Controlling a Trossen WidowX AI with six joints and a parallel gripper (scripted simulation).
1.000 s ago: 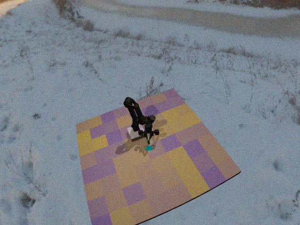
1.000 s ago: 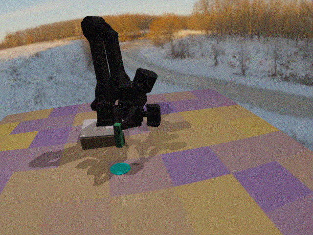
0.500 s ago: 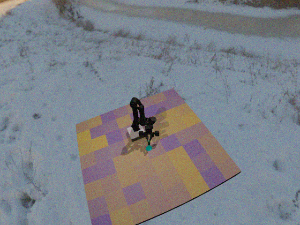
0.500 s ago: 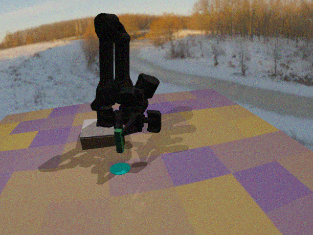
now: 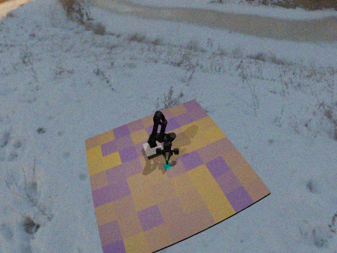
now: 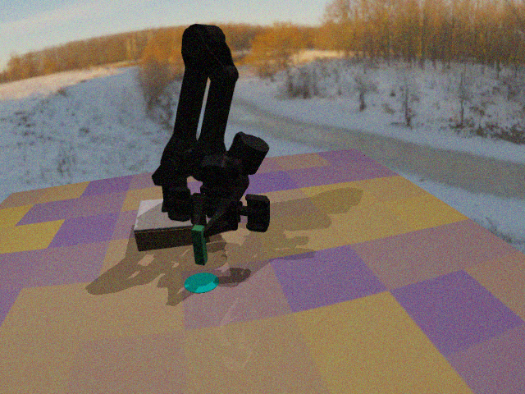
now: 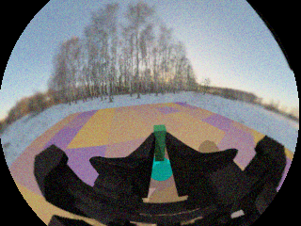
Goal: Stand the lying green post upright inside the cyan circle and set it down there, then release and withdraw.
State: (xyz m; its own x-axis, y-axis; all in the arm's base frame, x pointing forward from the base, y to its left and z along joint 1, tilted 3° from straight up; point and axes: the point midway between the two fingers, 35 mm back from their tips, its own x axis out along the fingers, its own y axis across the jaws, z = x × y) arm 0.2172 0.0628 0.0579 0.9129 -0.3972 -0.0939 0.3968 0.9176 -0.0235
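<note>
Right now my gripper tip is 100 mm above the cyan circle, 10 mm to the left of it and 10 mm past it. From my gripper tip the other things lie so: green post: 20 mm below.
</note>
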